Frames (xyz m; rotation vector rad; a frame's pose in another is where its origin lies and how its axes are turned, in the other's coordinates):
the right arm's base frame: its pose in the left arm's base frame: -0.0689 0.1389 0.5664 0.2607 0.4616 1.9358
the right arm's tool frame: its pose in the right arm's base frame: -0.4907 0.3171 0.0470 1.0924 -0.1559 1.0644
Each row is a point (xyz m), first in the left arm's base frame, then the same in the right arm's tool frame.
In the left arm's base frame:
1: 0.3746 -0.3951 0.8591
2: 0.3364 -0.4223 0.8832
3: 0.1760 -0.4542 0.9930
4: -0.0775 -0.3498 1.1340
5: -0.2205 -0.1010 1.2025
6: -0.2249 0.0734 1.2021
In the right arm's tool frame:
1: -0.1670 0.3050 0.3640
2: -0.1394 0.3164 0.3206
3: 0.0146 0.3213 0.1979
4: 0.2917 0.2175 0.1111
5: 0.5115 0.0402 0.1964
6: 0.5797 -0.0650 0.3177

